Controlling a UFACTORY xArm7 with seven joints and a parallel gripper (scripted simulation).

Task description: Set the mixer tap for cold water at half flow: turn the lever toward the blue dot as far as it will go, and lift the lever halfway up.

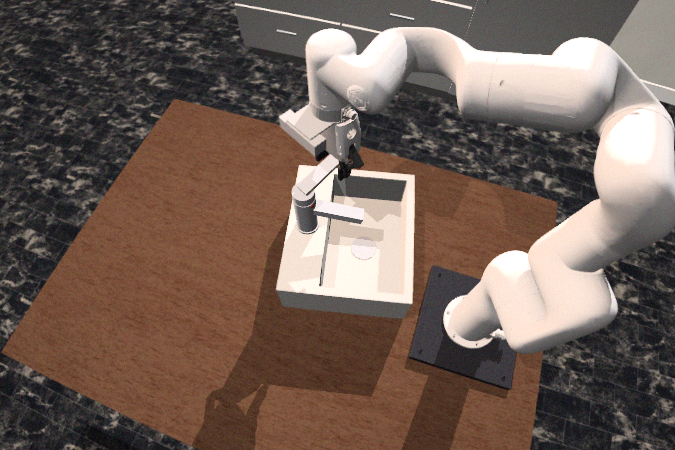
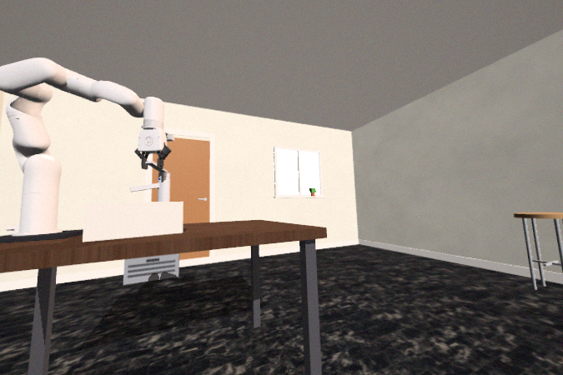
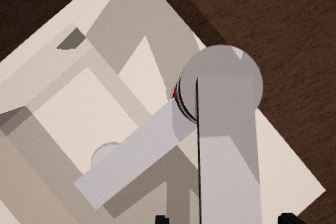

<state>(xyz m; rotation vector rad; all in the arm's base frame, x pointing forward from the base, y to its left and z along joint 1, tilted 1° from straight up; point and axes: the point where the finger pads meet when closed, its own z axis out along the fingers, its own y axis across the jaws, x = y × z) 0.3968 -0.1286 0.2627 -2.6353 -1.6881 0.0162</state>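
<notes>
Right now my hand is 3 cm to the right of the lever and 1 cm short of it. Also, from my hand: white sink 25 cm below, 8 cm behind, 5 cm to the left; then mixer tap 5 cm to the left, 5 cm below, 2 cm ahead.
</notes>
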